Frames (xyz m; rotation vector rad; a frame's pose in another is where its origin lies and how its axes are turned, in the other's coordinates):
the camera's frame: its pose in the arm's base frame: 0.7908 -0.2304 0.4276 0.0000 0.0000 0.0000
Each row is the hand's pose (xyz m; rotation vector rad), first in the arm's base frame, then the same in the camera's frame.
Working: the arm's base frame: its pose in the camera's frame: -0.7908 0.2304 -0.4276 0.0000 0.0000 0.0000

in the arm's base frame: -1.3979 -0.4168 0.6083 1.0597 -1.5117 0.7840
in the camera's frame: -2.1887 -0.1864 0.1807 1.0597 -1.5117 0.7840
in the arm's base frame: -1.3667 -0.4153 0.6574 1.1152 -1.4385 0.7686
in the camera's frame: -2.1575 -0.1849 0.2298 1.1152 -1.4385 0.7686
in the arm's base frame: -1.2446 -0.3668 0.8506 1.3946 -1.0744 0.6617
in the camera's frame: -2.0354 -0.1364 0.4230 1.3946 -1.0744 0.6617
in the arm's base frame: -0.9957 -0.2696 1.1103 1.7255 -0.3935 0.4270
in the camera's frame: -1.7865 -0.0392 0.6827 1.7255 -0.3935 0.4270
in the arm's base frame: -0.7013 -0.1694 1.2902 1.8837 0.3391 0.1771
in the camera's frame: -1.4921 0.0610 0.8626 1.8837 0.3391 0.1771
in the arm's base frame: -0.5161 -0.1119 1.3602 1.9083 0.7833 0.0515
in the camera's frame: -1.3069 0.1185 0.9326 1.9083 0.7833 0.0515
